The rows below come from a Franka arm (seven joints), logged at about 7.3 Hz.
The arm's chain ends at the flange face. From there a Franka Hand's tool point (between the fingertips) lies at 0.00 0.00 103.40 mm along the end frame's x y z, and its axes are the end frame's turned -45 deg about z.
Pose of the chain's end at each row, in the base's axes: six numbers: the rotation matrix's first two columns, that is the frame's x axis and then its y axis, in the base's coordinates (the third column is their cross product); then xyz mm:
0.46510, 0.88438, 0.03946, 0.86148, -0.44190, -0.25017, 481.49, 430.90, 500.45
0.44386, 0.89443, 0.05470, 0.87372, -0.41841, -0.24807, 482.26, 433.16, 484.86
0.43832, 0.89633, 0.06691, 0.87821, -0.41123, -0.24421, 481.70, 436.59, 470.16
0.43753, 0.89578, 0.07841, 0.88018, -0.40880, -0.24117, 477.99, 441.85, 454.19
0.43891, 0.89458, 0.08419, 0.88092, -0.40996, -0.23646, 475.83, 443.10, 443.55
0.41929, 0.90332, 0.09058, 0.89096, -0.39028, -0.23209, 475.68, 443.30, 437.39
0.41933, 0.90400, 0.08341, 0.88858, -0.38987, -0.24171, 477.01, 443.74, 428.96
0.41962, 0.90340, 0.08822, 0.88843, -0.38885, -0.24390, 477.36, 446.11, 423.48
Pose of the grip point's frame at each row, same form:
-0.28028, 0.93782, 0.20480, 0.93803, 0.31288, -0.14899, 460.42, 446.45, 400.42
-0.30396, 0.92832, 0.21409, 0.93167, 0.33660, -0.13673, 461.68, 449.49, 384.85
-0.31105, 0.92458, 0.22000, 0.93093, 0.34302, -0.12537, 461.91, 453.73, 370.13
-0.31300, 0.92248, 0.22598, 0.93176, 0.34435, -0.11509, 458.97, 459.90, 354.17
-0.31255, 0.92245, 0.22673, 0.93326, 0.34268, -0.10767, 457.53, 461.50, 343.46
-0.33352, 0.91471, 0.22816, 0.92649, 0.36277, -0.10006, 457.66, 461.71, 337.25
-0.33181, 0.91490, 0.22989, 0.92483, 0.36354, -0.11194, 457.78, 461.88, 329.00
-0.33150, 0.91376, 0.23484, 0.92493, 0.36384, -0.11008, 458.12, 464.80, 323.62

